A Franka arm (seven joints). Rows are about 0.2 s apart.
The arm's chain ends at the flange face. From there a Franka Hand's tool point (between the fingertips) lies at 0.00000 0.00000 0.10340 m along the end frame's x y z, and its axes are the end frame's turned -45 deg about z.
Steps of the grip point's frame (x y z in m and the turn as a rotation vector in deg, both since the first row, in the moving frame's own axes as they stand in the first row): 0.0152, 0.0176, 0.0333, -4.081, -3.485, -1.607; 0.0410, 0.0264, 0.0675, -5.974, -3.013, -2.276; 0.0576, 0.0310, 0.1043, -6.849, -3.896, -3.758; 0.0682, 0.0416, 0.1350, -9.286, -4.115, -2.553; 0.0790, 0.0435, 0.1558, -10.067, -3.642, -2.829; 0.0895, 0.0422, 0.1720, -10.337, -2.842, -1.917; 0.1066, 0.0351, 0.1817, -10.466, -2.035, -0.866; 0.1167, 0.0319, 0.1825, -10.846, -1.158, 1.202
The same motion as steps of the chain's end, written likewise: 0.0223, -0.0079, 0.0338, -5.350, 0.421, -1.607; 0.0437, -0.0217, 0.0682, -6.355, 2.094, -2.276; 0.0584, -0.0323, 0.1053, -7.598, 2.088, -3.758; 0.0707, -0.0357, 0.1366, -9.476, 3.656, -2.553; 0.0780, -0.0423, 0.1576, -9.694, 4.543, -2.829; 0.0833, -0.0500, 0.1738, -9.319, 5.300, -1.917; 0.0894, -0.0663, 0.1835, -8.840, 5.962, -0.866; 0.0929, -0.0753, 0.1844, -8.488, 6.850, 1.202
